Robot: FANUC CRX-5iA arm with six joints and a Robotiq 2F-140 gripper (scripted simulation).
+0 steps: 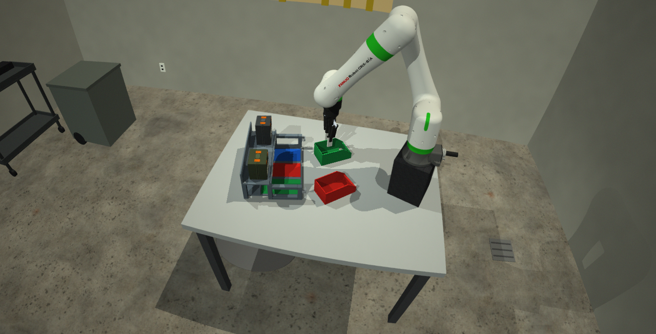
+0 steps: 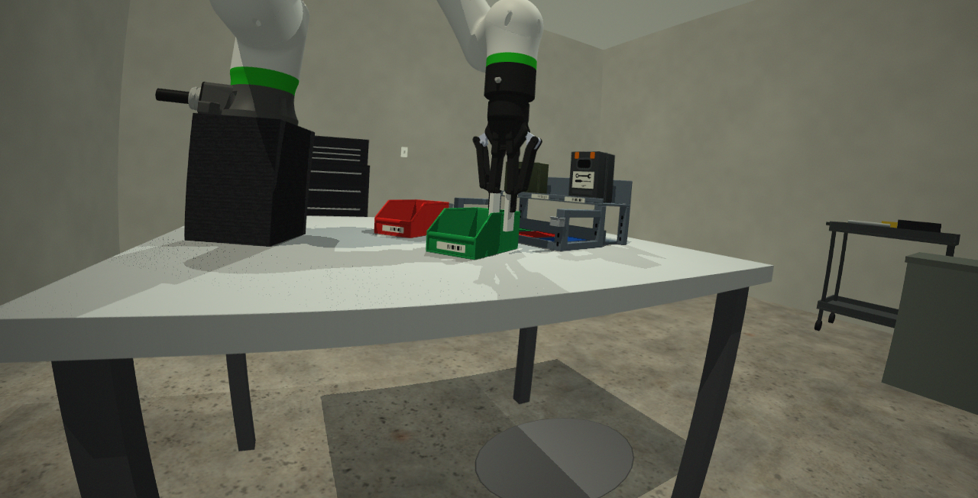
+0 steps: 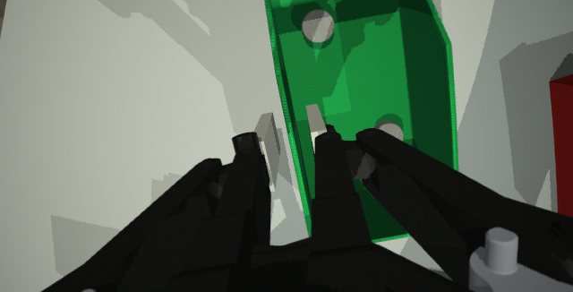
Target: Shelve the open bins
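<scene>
Now: hand 3 cm past the green bin, 4 cm to the right of it and 4 cm above it. Round my hand: red bin 9 cm behind, 28 cm to the left, 4 cm below.
</scene>
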